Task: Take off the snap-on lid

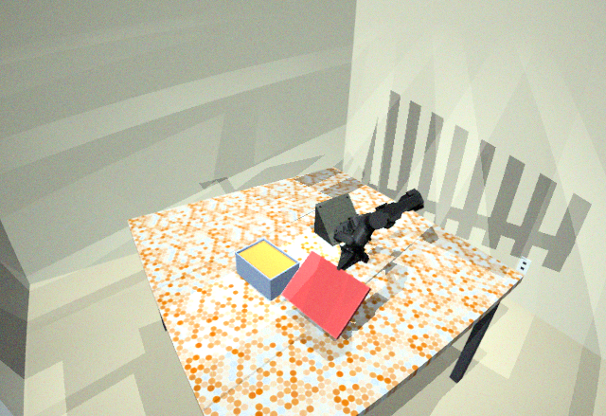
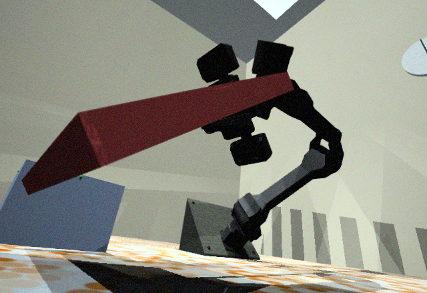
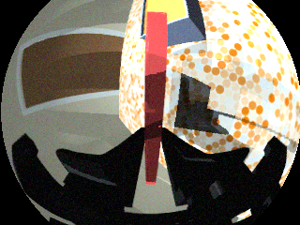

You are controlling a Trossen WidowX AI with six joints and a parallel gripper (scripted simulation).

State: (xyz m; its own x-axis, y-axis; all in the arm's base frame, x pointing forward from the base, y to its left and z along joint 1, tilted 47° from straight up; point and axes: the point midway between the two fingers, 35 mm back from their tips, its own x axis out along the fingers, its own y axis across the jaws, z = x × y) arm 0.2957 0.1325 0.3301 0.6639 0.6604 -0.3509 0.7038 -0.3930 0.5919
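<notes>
My gripper tip is now 6 cm short of the lid, 1 cm to the right of it and 5 cm above it. From my gripper tip the other things lie so: blue-grey storage box: 14 cm ahead, 25 cm to the right, 12 cm below.
</notes>
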